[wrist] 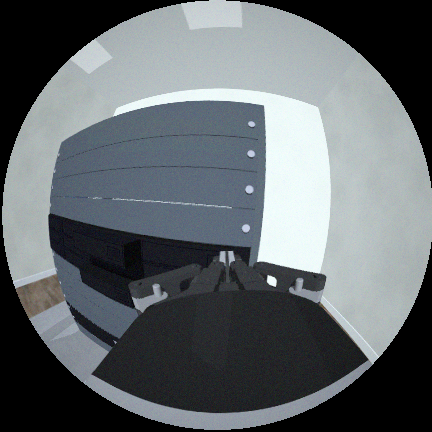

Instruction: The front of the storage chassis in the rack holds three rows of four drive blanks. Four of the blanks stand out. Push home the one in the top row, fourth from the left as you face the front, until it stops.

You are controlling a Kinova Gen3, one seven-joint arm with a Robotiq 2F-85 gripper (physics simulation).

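Frame: origin at the arm's base, x back, y right, z up, level; millimetres.
Seen in the pictures: gripper, between the fingertips: (pixel 226 259).
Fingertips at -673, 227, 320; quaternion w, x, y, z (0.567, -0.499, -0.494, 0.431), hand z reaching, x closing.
Observation:
A point is followed by its place in that frame, as x, y, z.
The dark storage chassis (pixel 172 250) {-682, 167, 323} sits in the rack below the blue-grey panels. One drive blank (pixel 133 256) {-674, 121, 311} clearly stands out left of the middle of the view, in the upper part of the chassis front. Lower down, other dark shapes stand out, but their rows are hard to tell. At the right end of the top row, part of a dark blank face (pixel 213 259) shows beside the fingertips; how far it stands out cannot be told. My gripper (pixel 226 259) {-673, 227, 320} is shut and empty, its tips in front of this right end. The gripper body hides the lower right of the chassis.
Blue-grey panels (pixel 150 150) {-704, 120, 444} with round screws (pixel 249 189) {-683, 248, 399} fill the rack above the chassis. Another grey panel (pixel 70 272) {-738, -103, 205} lies below it at the left. A white panel (pixel 297 185) stands behind the rack at the right. Pale walls (pixel 380 190) stand at both sides.

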